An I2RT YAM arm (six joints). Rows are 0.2 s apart.
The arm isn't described. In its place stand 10 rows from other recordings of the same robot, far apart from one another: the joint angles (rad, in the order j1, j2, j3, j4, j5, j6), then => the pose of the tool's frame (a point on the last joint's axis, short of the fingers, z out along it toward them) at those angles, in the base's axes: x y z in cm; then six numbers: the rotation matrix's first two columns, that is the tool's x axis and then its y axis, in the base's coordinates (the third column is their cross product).
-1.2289, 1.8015, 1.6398, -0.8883, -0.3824, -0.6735 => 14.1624, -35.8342, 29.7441, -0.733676, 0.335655, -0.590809, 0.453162, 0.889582, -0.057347
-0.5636, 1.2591, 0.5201, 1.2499, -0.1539, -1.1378 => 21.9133, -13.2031, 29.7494, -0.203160, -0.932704, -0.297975, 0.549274, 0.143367, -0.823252
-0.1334, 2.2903, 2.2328, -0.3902, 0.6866, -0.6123 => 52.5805, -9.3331, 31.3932, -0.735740, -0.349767, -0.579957, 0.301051, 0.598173, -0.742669
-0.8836, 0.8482, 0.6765, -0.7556, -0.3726, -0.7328 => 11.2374, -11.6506, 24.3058, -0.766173, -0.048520, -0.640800, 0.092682, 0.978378, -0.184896
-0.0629, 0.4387, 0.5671, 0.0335, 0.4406, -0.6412 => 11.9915, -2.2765, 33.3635, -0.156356, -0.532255, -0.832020, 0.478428, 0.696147, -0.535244
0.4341, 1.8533, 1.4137, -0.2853, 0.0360, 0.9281 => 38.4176, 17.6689, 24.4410, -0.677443, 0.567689, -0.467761, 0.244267, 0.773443, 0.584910
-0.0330, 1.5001, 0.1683, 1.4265, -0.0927, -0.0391 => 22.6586, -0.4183, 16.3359, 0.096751, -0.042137, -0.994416, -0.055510, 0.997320, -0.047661
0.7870, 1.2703, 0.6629, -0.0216, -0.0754, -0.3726 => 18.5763, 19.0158, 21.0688, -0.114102, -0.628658, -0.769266, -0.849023, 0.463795, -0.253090
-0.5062, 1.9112, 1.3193, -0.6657, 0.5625, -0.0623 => 32.0531, -19.9404, 17.6402, -0.864916, 0.419274, -0.275915, 0.500981, 0.687610, -0.525557
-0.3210, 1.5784, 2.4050, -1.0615, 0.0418, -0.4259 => 23.7127, -8.0412, 57.2864, -0.347298, -0.319523, -0.881640, 0.230953, 0.882058, -0.410652
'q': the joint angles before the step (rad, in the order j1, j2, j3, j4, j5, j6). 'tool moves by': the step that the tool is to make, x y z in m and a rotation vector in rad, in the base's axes. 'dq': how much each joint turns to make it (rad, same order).
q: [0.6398, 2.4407, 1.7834, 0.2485, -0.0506, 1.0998]
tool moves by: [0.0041, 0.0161, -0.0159, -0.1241, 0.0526, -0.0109]
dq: [0.0223, 0.0833, 0.1393, -0.1739, 0.0597, -0.0447]
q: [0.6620, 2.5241, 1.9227, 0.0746, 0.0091, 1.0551]
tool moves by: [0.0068, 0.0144, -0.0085, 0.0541, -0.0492, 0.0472]
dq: [0.0100, 0.0718, 0.0733, 0.0705, -0.0385, -0.0069]
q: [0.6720, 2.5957, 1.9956, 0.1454, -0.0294, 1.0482]
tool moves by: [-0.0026, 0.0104, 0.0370, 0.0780, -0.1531, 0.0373]
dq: [0.0163, -0.0413, 0.0039, 0.1215, -0.0067, -0.0408]
